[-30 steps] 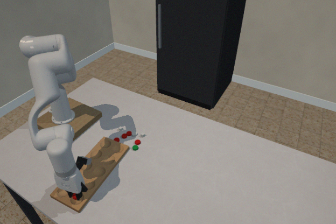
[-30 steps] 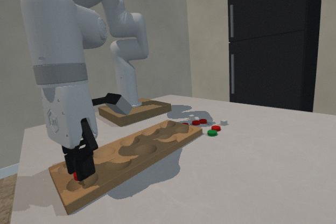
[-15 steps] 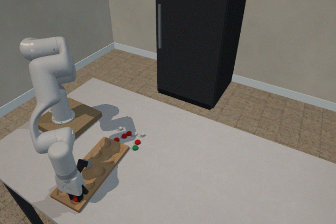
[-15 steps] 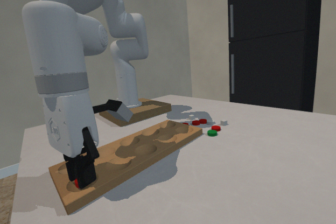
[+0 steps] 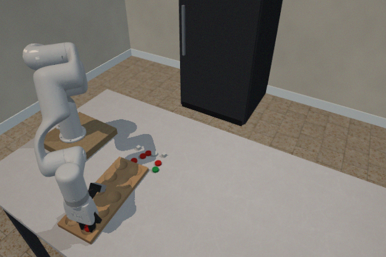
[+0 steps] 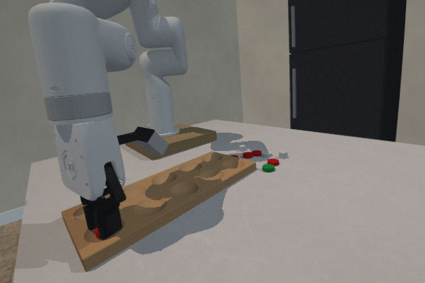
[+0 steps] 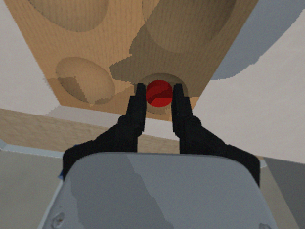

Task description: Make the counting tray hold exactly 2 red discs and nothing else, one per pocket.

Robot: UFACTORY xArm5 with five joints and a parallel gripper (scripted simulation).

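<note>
Now: hand 35 cm to the right of the green disc, 9 cm short of it and 3 cm above it. The rest, counted from my hand: wooden counting tray 15 cm to the left, 3 cm below, 3 cm behind; then white disc 43 cm to the left, 4 cm ahead, 3 cm below.
</note>
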